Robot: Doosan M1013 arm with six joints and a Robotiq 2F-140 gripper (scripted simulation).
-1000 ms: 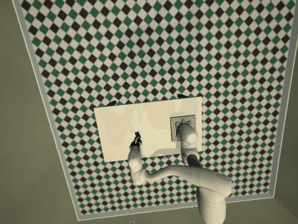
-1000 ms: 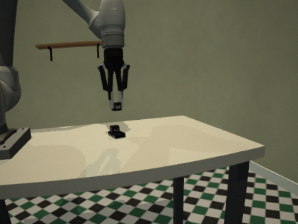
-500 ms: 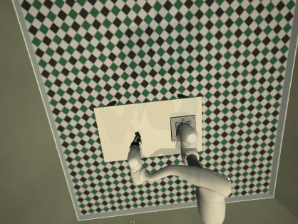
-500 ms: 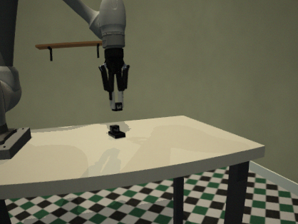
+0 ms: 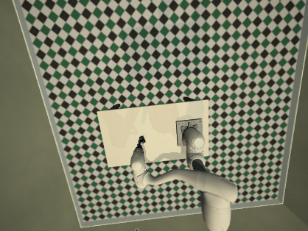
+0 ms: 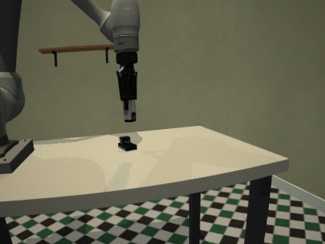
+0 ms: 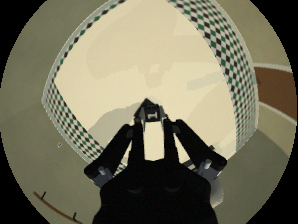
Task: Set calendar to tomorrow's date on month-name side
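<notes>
Right now the calendar tray is 140 mm below my hand, 40 mm to the left of it and 10 mm behind it. Also, from my hand: black calendar cube 30 mm below.
</notes>
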